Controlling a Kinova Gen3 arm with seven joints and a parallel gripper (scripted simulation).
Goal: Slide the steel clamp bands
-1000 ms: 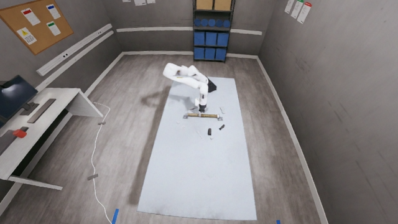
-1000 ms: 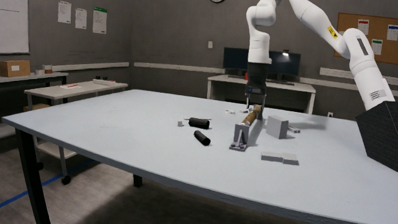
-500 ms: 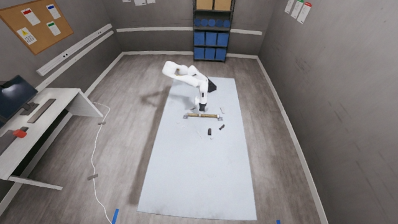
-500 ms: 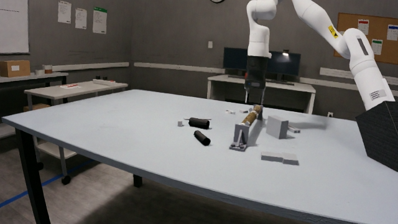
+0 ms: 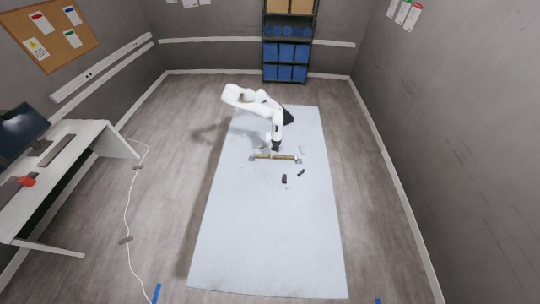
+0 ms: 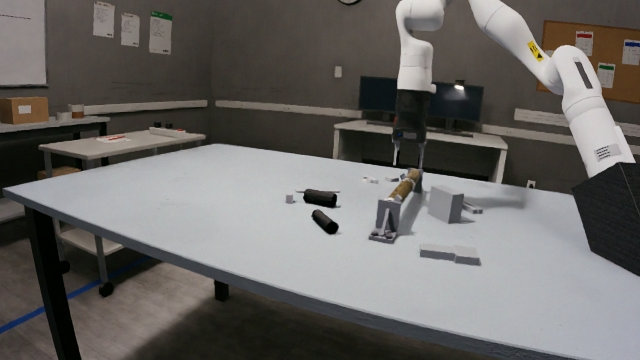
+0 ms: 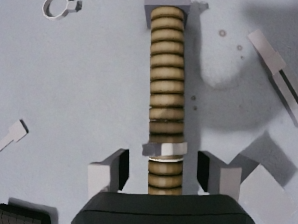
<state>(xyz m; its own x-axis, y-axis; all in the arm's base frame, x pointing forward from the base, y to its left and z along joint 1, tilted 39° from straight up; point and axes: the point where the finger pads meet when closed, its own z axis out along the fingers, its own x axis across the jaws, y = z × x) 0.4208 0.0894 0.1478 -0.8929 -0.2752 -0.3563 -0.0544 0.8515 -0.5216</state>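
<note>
My hand is 11 cm past the grey block, 8 cm above it and 4 cm to the right of it.
</note>
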